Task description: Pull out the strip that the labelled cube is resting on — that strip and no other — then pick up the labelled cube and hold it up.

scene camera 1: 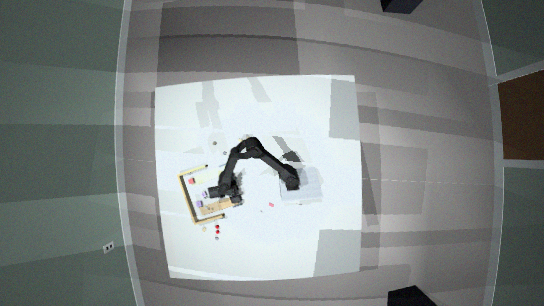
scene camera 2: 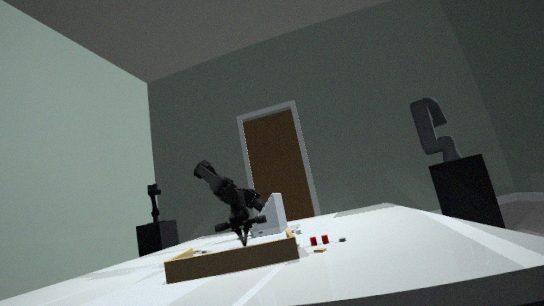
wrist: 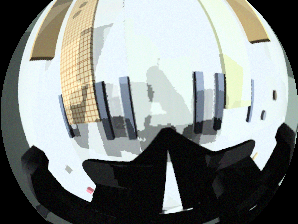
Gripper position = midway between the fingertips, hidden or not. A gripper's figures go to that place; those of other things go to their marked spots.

Labels:
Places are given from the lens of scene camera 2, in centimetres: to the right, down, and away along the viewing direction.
gripper (scene camera 2: 245, 247): -10, 34, 87
wooden u-shaped frame (scene camera 2: 277, 245): 1, 22, 57

